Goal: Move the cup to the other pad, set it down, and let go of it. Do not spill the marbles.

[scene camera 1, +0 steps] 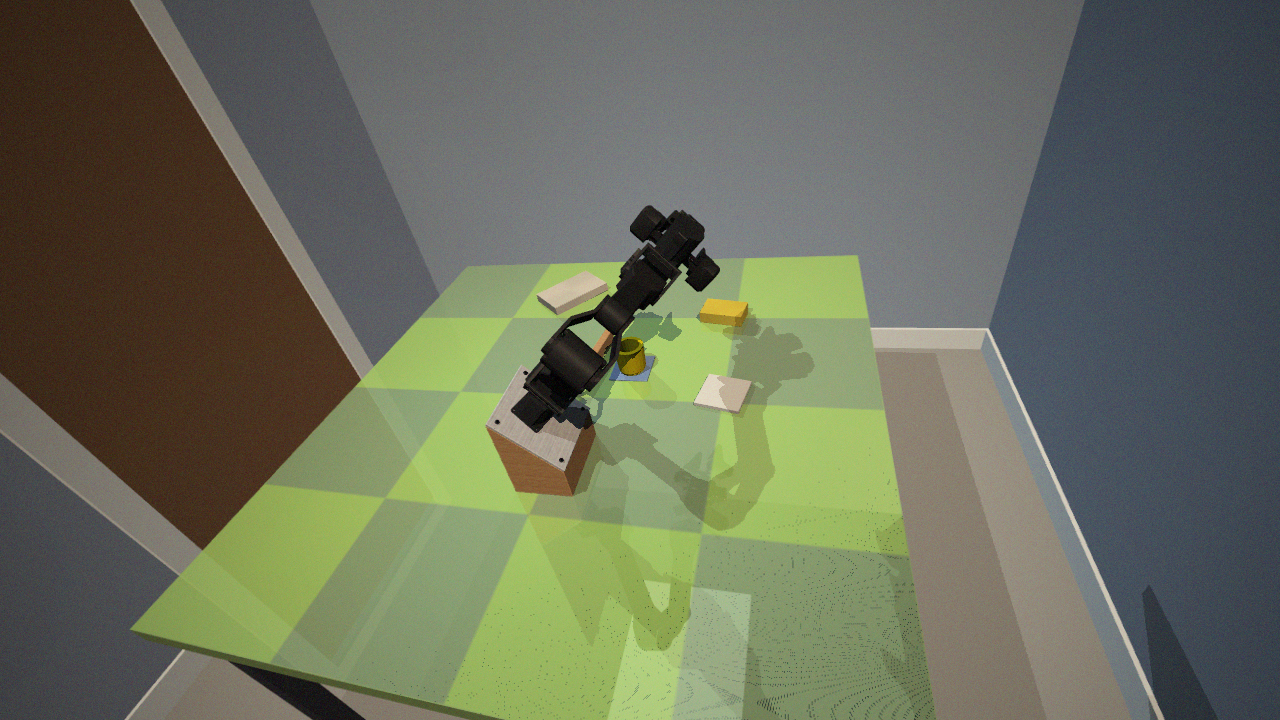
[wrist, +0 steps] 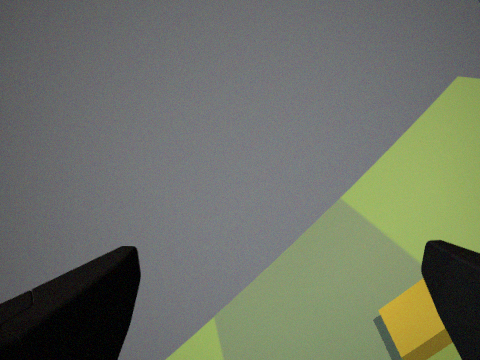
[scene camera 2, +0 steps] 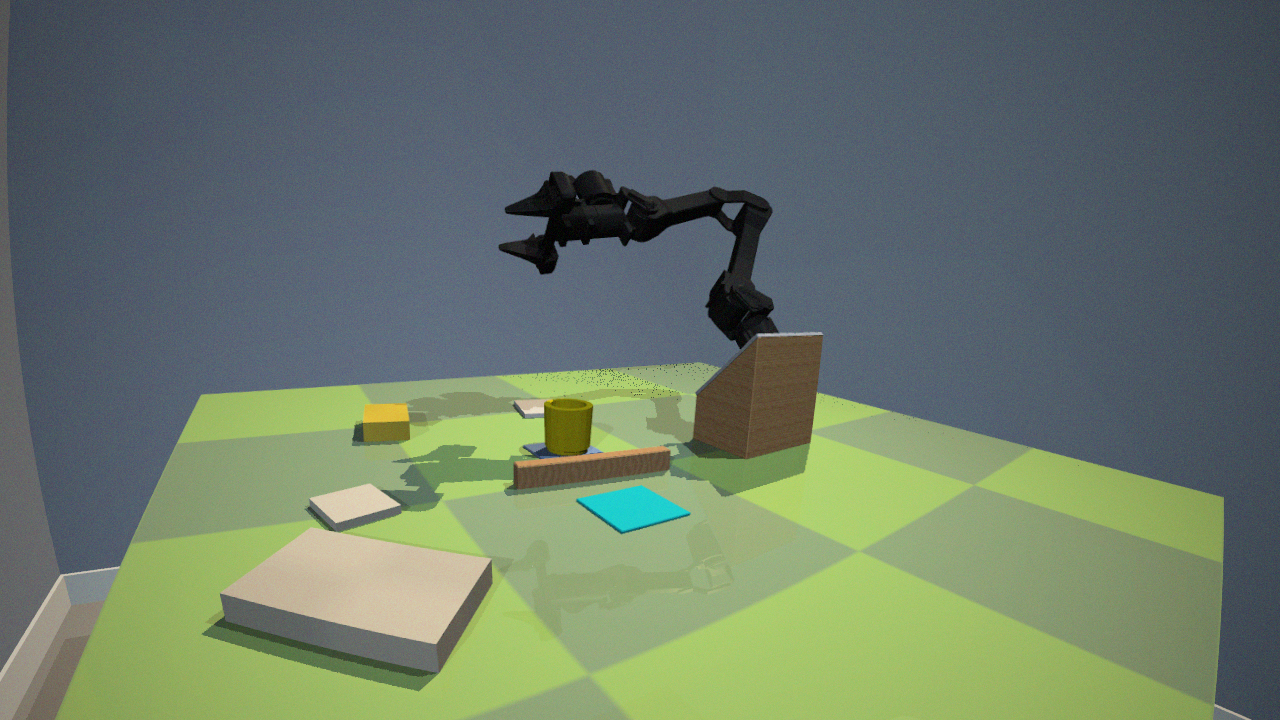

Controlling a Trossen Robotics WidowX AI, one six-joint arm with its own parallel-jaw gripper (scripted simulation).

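In scene camera 2 you'd see my gripper (scene camera 2: 501,229), open and holding nothing, and with it a yellow cup (scene camera 2: 567,422), a yellow block (scene camera 2: 382,422), a large beige slab (scene camera 2: 400,604), a small beige slab (scene camera 2: 348,508), a wooden bar (scene camera 2: 538,473) and a cyan pad (scene camera 2: 626,510). Scene camera 1 shows a white tile (scene camera 1: 722,393), and it also shows the yellow cup (scene camera 1: 631,361), the yellow block (scene camera 1: 725,312) and the large beige slab (scene camera 1: 559,298). As for the wrist view, the yellow cup is out of frame there. The large beige slab is out of frame in the wrist view too.
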